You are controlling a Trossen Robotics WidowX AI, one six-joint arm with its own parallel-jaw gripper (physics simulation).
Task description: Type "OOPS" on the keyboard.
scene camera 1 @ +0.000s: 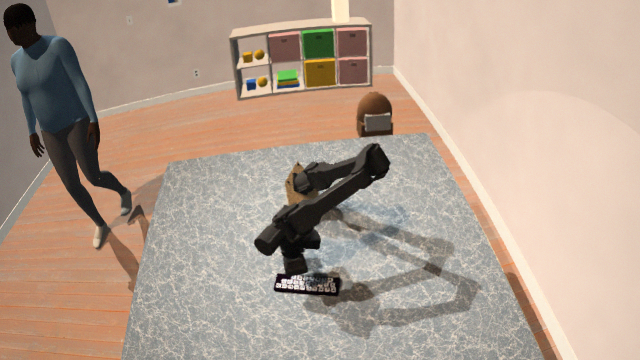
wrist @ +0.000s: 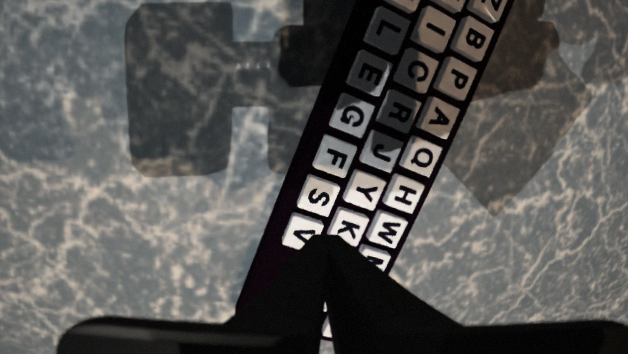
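Pixels of known places: gripper, fingertip midpoint: (wrist: 324,247); arm's base at its link origin: (scene camera 1: 299,184).
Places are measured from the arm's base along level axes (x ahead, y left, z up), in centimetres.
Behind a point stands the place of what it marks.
Note:
The black keyboard (scene camera 1: 307,286) @(x 34.7, y 0.6, z -11.8 cm) (wrist: 262,270) @(x 29.2, y -5.9, z -12.5 cm) lies flat on the marbled table top, with white letter keys; it runs diagonally through the wrist view. My gripper (scene camera 1: 296,270) @(x 30.5, y -2.2, z -8.0 cm) (wrist: 324,247) @(x 30.5, y -2.2, z -8.0 cm) is shut and empty, pointing down above the keyboard. In the wrist view its fingertips overlap the region beside the V key (wrist: 299,232) @(x 30.4, y -3.5, z -11.9 cm) and the K key (wrist: 347,227) @(x 32.5, y -2.9, z -12.0 cm), and the fingers hide keys below. The S key (wrist: 318,196) @(x 30.9, y -1.7, z -11.9 cm) and the P key (wrist: 454,80) @(x 35.7, y 4.5, z -12.0 cm) show in the wrist view. No O key can be made out there. Any contact with a key cannot be told.
The marbled table top (scene camera 1: 200,310) @(x 43.2, y -34.3, z -13.6 cm) bears the arm's tan base plate (scene camera 1: 295,192) @(x 4.1, y -1.5, z -0.1 cm) behind the keyboard. Arm shadows fall over the table top and some keys. A person (scene camera 1: 55,90) is at the left, a brown backpack (scene camera 1: 374,106) and a shelf unit (scene camera 1: 300,25) at the back.

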